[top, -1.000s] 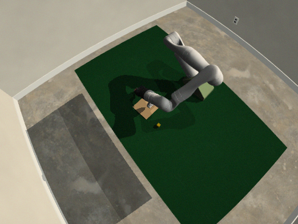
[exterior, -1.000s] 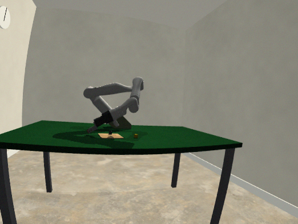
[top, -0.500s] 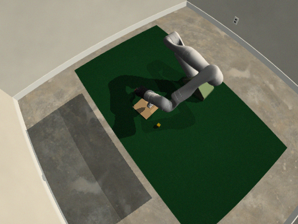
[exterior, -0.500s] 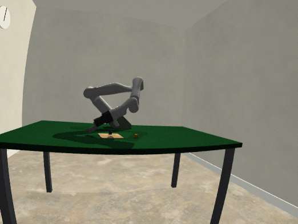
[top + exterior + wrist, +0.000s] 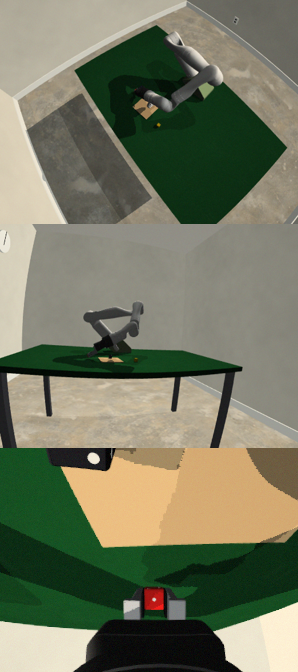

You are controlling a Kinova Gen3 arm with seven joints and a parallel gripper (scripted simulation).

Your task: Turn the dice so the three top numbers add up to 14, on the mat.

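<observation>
Right now the tan mat is 20 mm ahead of my hand, 130 mm to the left of it and 30 mm below it. Round my hand: black die: 40 mm behind, 140 mm to the left, 20 mm below; then yellow die: 40 mm ahead, 300 mm to the left, 20 mm below; then red die: 10 mm to the right, 10 mm below.
</observation>
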